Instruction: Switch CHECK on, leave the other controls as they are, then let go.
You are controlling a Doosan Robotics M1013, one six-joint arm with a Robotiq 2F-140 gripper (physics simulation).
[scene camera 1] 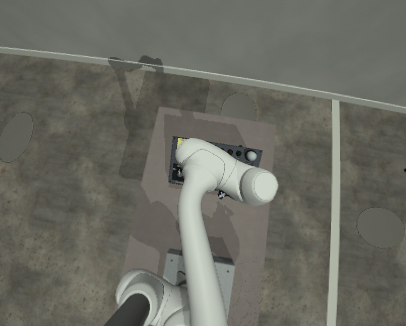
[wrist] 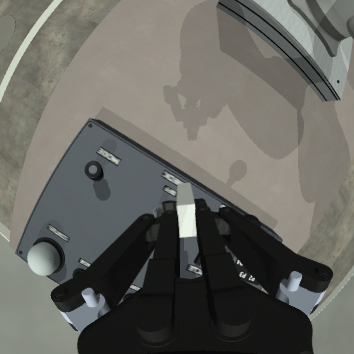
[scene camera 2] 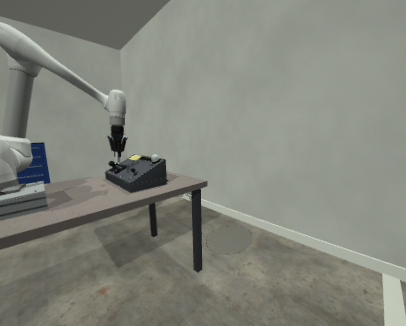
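Where they show: gripper, fingertip midpoint: (wrist: 184,194) (scene camera 2: 117,162); arm's base, origin of the base link: (wrist: 318,17).
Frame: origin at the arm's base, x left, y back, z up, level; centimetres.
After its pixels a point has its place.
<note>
The dark control box (scene camera 1: 175,157) (scene camera 2: 149,178) {z -0.5, x -20.1, y -70.6 cm} (wrist: 127,192) {z 1.9, x -7.8, y -63.4 cm} stands on the table, with its sloped panel up. The CHECK label (wrist: 173,177) {z -0.6, x -2.9, y -57.2 cm} shows partly in the wrist view, beside the fingertips, with a smaller, partly covered label (wrist: 170,190) {z 0.3, x -2.1, y -59.2 cm} under it. The CHECK switch cannot be made out behind the fingers, so its position cannot be told. My gripper (scene camera 2: 118,160) {z 9.5, x -2.6, y -56.6 cm} (wrist: 184,194) {z 9.5, x -2.6, y -56.6 cm} is shut and empty, its pale fingertips together, pointing down over the panel. Whether they touch it cannot be told. In scene camera 1 the arm hides most of the gripper.
The MODE knob (wrist: 93,170) {z 6.2, x -13.7, y -62.2 cm} stands up from the panel. A white dome (scene camera 1: 251,156) {z 13.5, x -12.7, y -77.3 cm} (scene camera 2: 155,158) {z 11.2, x -15.6, y -77.4 cm} (wrist: 44,258) {z 12.4, x -12.7, y -75.8 cm} sits near one corner. A black ball-headed lever (scene camera 2: 112,163) {z 7.7, x 7.7, y -55.2 cm} stands near the gripper. A yellow patch (scene camera 1: 181,143) {z 9.3, x 26.1, y -76.0 cm} (scene camera 2: 135,157) {z 8.9, x 20.4, y -75.5 cm} is on the box. The robot's base plate (scene camera 1: 226,280) {z 1.6, x -17.2, y -11.2 cm} stands on the table (scene camera 1: 255,220) {z -7.1, x -29.1, y -44.5 cm}.
</note>
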